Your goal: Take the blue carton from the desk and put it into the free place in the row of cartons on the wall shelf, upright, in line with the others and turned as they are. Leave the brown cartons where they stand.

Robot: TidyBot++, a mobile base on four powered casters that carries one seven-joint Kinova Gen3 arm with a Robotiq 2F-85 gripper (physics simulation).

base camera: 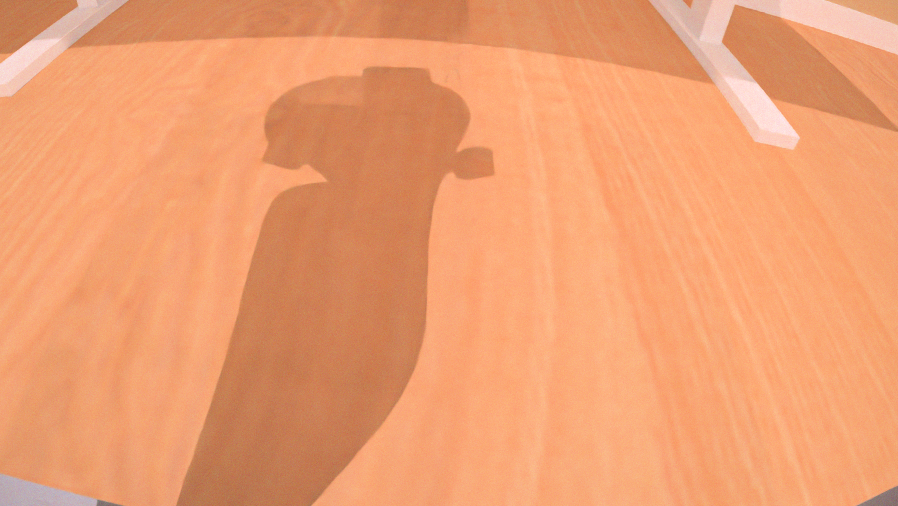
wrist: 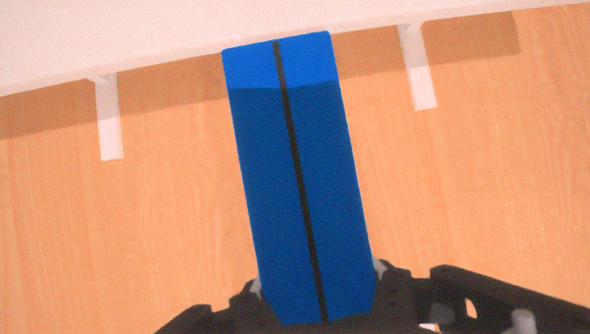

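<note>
The blue carton (wrist: 270, 175) with a black stripe down its face fills the middle of the wrist view. My gripper (wrist: 317, 277) is shut on the blue carton, with a dark finger on each side of its near end. The carton's far end overlaps the edge of the white desk top (wrist: 125, 30) in the wrist view, and wooden floor shows beneath the rest of it. The gripper does not show in the base camera view. The wall shelf and the brown cartons do not show in either view.
White desk feet (base camera: 747, 100) (base camera: 43, 53) (wrist: 109, 120) (wrist: 420, 70) stand on the wooden floor (base camera: 565, 314) (wrist: 175, 200). In the base camera view they are at the upper left and upper right. A shadow of the arm lies on the floor between them.
</note>
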